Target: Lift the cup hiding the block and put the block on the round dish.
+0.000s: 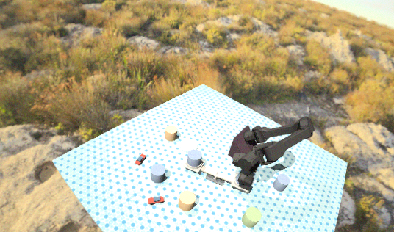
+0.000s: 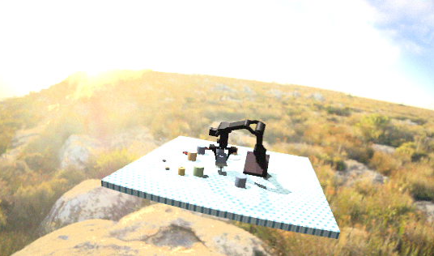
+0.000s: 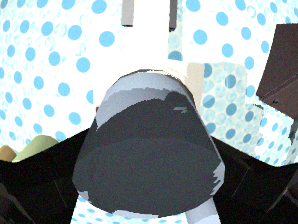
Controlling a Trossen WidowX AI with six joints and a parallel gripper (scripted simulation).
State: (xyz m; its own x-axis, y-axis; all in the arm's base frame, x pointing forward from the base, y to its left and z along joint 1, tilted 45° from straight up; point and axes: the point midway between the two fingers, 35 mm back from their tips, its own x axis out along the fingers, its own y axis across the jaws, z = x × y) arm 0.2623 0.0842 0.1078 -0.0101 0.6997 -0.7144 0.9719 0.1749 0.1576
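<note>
The balance beam lies 3 cm ahead of my gripper tip, 13 cm to the right of it and 5 cm below it. Round my gripper tip: green block (1 cm below); then grey cup (7 cm ahead, 27 cm to the right, 1 cm below); then pale round dish (4 cm behind, 37 cm to the right, 8 cm below).
</note>
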